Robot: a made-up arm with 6 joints.
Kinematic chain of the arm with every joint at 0, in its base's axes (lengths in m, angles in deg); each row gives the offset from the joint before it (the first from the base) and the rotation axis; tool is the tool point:
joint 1: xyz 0 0 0.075 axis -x
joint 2: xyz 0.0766 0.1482 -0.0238 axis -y
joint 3: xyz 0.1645 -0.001 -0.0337 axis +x
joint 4: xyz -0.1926 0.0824 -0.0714 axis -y
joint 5: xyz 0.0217 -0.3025 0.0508 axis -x
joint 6: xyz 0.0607 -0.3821 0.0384 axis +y
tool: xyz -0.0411 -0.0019 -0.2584
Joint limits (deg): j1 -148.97..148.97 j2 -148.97..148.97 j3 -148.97..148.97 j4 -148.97..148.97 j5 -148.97..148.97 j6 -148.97..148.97
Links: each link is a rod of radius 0.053 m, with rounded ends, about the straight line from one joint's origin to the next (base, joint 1, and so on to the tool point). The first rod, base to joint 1, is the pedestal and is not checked.
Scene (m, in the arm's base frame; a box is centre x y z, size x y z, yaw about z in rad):
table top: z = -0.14
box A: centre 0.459 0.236 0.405 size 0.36 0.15 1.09 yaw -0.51
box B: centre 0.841 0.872 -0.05 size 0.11 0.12 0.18 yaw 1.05
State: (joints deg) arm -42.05 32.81 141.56 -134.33 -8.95 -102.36
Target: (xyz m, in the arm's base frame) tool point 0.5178 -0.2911 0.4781
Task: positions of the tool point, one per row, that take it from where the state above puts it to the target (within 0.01 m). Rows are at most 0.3 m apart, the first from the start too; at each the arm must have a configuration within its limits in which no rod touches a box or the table.
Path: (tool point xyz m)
1: -0.0538 0.6540 0.6738
2: -0.0337 0.4411 0.8492
3: 0.0119 0.1946 0.9463
4: 0.0787 -0.0524 0.9617
5: 0.2497 -0.2472 0.8819
6: 0.3971 -0.3889 0.7141
7: 0.4817 -0.3345 0.6062
8: 0.5178 -0.2911 0.4781

